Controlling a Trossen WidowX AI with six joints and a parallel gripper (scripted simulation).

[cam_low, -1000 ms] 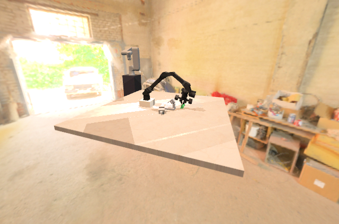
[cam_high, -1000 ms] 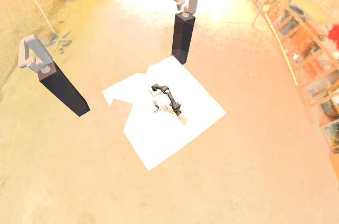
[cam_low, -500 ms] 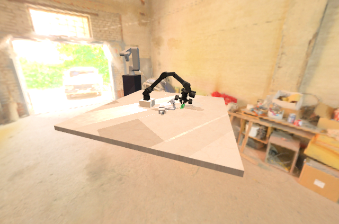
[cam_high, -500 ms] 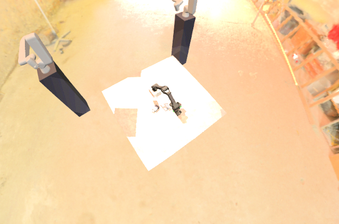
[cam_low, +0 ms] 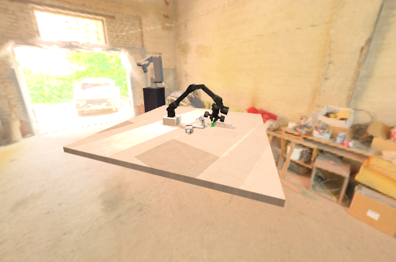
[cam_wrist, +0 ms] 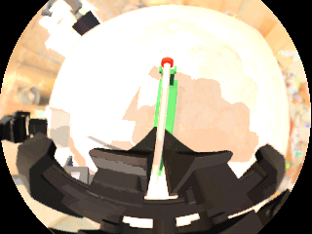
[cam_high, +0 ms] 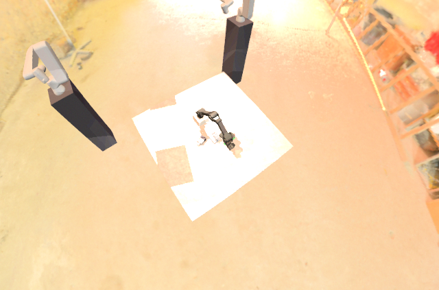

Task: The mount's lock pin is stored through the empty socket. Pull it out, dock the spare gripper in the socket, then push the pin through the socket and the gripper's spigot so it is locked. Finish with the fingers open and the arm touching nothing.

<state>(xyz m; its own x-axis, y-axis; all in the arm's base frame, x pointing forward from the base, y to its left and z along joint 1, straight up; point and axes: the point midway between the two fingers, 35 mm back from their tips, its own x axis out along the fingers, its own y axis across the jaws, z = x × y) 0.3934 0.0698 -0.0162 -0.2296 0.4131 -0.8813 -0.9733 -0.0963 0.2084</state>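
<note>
The green strip lies 2 cm to the left of my gripper tip. The rest, counted from my gripper tip: grey mount: 10 cm behind, 9 cm to the right, 3 cm above; then spare gripper: 15 cm behind, 24 cm to the right.
</note>
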